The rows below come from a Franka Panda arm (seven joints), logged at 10 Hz.
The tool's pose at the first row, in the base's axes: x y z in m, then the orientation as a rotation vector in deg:
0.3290 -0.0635 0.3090 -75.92 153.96 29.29
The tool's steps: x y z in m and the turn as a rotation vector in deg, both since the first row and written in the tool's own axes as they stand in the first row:
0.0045 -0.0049 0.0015 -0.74 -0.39 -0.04
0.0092 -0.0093 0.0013 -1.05 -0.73 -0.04
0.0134 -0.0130 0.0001 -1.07 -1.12 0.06
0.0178 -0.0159 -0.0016 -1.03 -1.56 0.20
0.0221 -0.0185 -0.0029 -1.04 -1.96 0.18
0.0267 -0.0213 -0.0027 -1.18 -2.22 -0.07
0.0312 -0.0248 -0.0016 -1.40 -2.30 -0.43
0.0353 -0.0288 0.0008 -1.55 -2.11 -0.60
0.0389 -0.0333 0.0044 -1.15 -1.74 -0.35
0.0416 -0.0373 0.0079 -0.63 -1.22 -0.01
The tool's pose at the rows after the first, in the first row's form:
0.3300 -0.0691 0.3053 -75.92 153.69 30.53
0.3306 -0.0752 0.3033 -75.79 153.44 31.15
0.3310 -0.0809 0.3025 -75.42 153.21 31.39
0.3306 -0.0864 0.3023 -74.97 152.96 31.57
0.3301 -0.0915 0.3018 -74.75 152.62 31.78
0.3295 -0.0965 0.2998 -74.94 152.23 32.09
0.3294 -0.1015 0.2969 -75.40 151.90 32.40
0.3299 -0.1060 0.2926 -75.77 151.92 32.49
0.3310 -0.1100 0.2873 -75.58 152.39 31.77
0.3323 -0.1131 0.2823 -75.34 153.03 30.81

